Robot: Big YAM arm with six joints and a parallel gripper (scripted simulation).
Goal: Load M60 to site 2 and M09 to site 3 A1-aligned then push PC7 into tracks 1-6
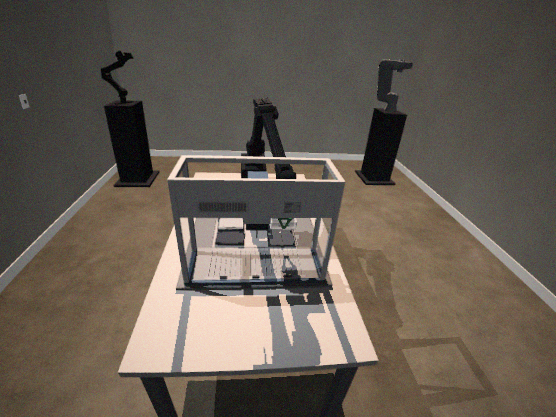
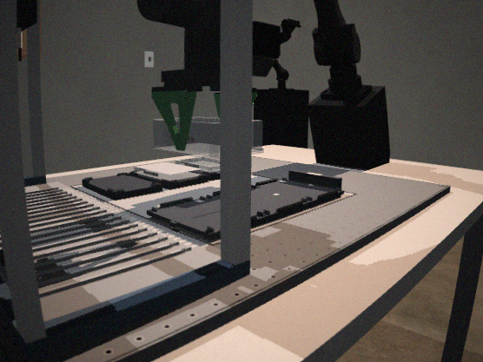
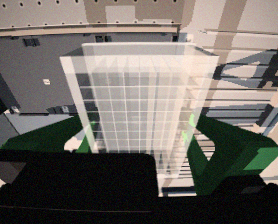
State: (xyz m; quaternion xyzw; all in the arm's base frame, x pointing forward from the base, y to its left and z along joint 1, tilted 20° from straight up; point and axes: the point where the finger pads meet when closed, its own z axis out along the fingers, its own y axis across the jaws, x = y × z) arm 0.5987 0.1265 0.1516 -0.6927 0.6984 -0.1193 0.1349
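Now: hand 10 cm past the carrier PC7 and 9 cm above it. Round my hand: deep-well block M09: right at my hand; nest S3: 26 cm to the right, 10 cm below, 1 cm behind; grey frame post: 15 cm to the left, 14 cm above, 9 cm ahead.
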